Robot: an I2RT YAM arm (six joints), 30 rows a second.
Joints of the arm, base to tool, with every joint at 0 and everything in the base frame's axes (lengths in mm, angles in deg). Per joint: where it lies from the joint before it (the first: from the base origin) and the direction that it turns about. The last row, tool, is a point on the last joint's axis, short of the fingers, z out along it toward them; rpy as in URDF.
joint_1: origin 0 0 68 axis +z
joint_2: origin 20 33.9 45.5 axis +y
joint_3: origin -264 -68.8 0 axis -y
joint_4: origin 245 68.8 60 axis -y
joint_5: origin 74 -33.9 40.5 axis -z
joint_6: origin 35.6 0 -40.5 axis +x
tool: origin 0 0 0 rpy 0 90 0
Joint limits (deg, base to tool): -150..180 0..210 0..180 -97..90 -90..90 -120..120
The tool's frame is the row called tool.
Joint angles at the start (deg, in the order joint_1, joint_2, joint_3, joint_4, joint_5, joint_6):
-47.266 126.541 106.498 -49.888 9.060 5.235
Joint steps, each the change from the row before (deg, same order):
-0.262 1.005 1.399 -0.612 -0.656 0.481
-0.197 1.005 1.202 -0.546 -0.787 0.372
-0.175 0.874 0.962 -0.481 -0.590 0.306
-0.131 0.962 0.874 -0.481 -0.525 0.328
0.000 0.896 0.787 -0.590 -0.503 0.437
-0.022 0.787 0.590 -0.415 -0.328 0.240
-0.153 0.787 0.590 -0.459 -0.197 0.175
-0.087 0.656 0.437 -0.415 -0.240 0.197
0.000 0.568 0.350 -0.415 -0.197 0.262
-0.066 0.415 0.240 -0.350 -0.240 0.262
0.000 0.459 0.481 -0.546 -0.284 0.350
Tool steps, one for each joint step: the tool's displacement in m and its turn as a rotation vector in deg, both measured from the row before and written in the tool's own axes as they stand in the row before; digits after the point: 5 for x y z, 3 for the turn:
-0.00295 -0.00108 0.00263 -0.540 0.306 0.691
-0.00221 -0.00044 0.00333 -0.679 0.444 0.507
-0.00157 -0.00050 0.00324 -0.484 0.466 0.420
-0.00105 -0.00013 0.00424 -0.413 0.631 0.384
-0.00048 0.00083 0.00395 -0.415 0.751 0.361
-0.00026 0.00047 0.00391 -0.241 0.647 0.199
-0.00032 -0.00074 0.00402 -0.064 0.681 0.257
0.00004 -0.00025 0.00354 -0.128 0.662 0.221
0.00031 0.00037 0.00313 -0.108 0.652 0.205
0.00030 -0.00024 0.00240 -0.146 0.555 0.281
-0.00006 0.00033 0.00172 -0.204 0.558 0.307

